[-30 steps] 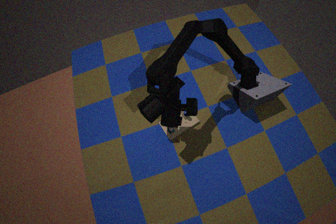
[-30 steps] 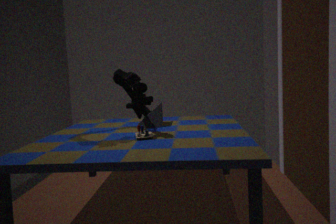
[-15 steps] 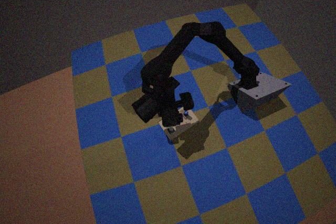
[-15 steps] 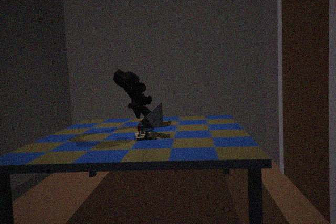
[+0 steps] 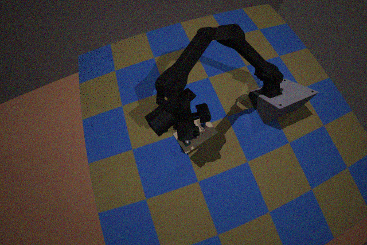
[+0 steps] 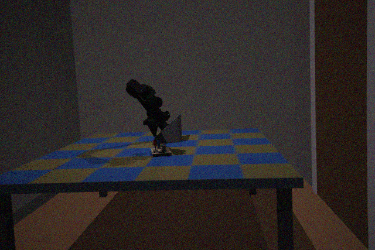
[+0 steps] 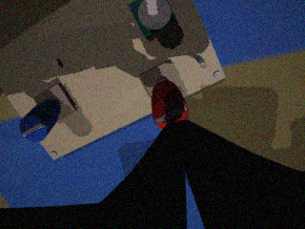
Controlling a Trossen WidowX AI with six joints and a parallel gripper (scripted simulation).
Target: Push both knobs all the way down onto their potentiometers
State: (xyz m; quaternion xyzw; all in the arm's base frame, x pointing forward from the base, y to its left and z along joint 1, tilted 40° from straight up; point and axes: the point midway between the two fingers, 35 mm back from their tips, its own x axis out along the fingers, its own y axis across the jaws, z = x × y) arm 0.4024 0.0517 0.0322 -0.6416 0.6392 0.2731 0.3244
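My gripper tip is now 3 cm above the red knob. From my gripper tip the other things lie so: blue knob 8 cm behind, 5 cm below.
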